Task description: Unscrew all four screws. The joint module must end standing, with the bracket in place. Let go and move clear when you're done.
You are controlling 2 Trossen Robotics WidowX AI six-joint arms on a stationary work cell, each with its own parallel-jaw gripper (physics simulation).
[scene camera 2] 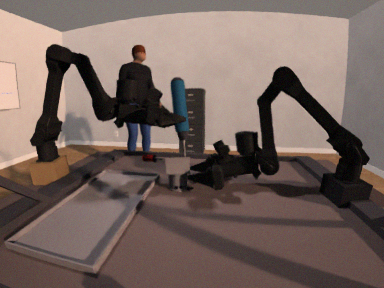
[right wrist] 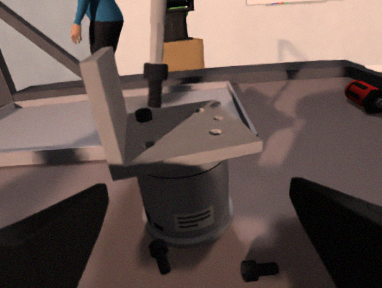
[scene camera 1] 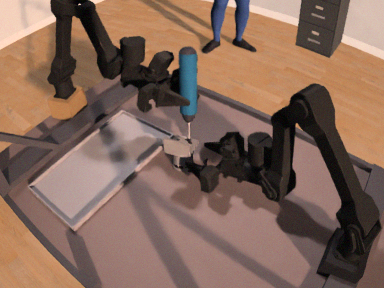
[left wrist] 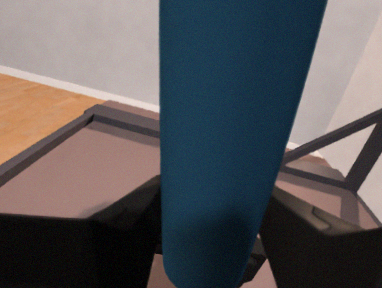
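Pixels of known places: left gripper, fingertip midpoint: (scene camera 2: 186, 120) (scene camera 1: 194, 100) (left wrist: 208, 186); right gripper, fingertip midpoint: (scene camera 2: 189, 172) (right wrist: 199, 189) (scene camera 1: 195, 153); left arm's base, origin of the base link: (scene camera 2: 48, 159) (right wrist: 176, 40) (scene camera 1: 65, 93); right arm's base, origin of the base link: (scene camera 2: 347, 179) (scene camera 1: 349, 251).
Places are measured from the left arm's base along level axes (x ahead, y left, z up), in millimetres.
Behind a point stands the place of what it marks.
The grey joint module (scene camera 1: 177, 161) @(x 467, y -140, z -47 mm) (scene camera 2: 174, 181) @(x 458, y -137, z -47 mm) (right wrist: 167, 197) @(x 495, y -126, z -43 mm) stands upright on the table. The L-shaped bracket (scene camera 1: 177, 146) @(x 472, y -146, z 15 mm) (scene camera 2: 177, 165) @(x 467, y -146, z 7 mm) (right wrist: 190, 142) @(x 495, y -110, z -14 mm) rests on its top. My left gripper (scene camera 1: 187, 101) @(x 502, y -102, z 132 mm) (scene camera 2: 182, 119) @(x 502, y -102, z 132 mm) (left wrist: 208, 186) @(x 502, y -102, z 132 mm) is shut on the blue screwdriver (scene camera 1: 188, 75) @(x 489, y -104, z 201 mm) (scene camera 2: 179, 102) @(x 480, y -108, z 184 mm) (left wrist: 225, 100) @(x 463, y -80, z 183 mm), upright above the bracket. In the right wrist view a black screw (right wrist: 155, 87) @(x 497, y -123, z 16 mm) hangs at its tip. Another screw head (right wrist: 144, 115) @(x 457, y -127, z -10 mm) sits on the bracket plate. Two screws (right wrist: 160, 256) @(x 506, y -136, z -73 mm) (right wrist: 259, 270) @(x 532, y -90, z -73 mm) lie on the table. My right gripper (scene camera 1: 197, 154) @(x 507, y -111, z -33 mm) (scene camera 2: 191, 172) @(x 507, y -111, z -33 mm) (right wrist: 199, 189) @(x 507, y -111, z -33 mm) is open and empty beside the module.
A shallow grey tray (scene camera 1: 52, 213) @(x 209, y -401, z -69 mm) (scene camera 2: 55, 260) @(x 212, y -401, z -70 mm) (right wrist: 45, 158) @(x 349, y -234, z -74 mm) lies left of the module in the scene views. A red tool (scene camera 2: 149, 157) @(x 375, y 151, z -58 mm) (right wrist: 363, 95) @(x 383, y 148, z -60 mm) lies toward the table's far edge in scene camera 2. A raised dark border (scene camera 1: 235, 105) @(x 557, y 173, z -65 mm) runs round the table.
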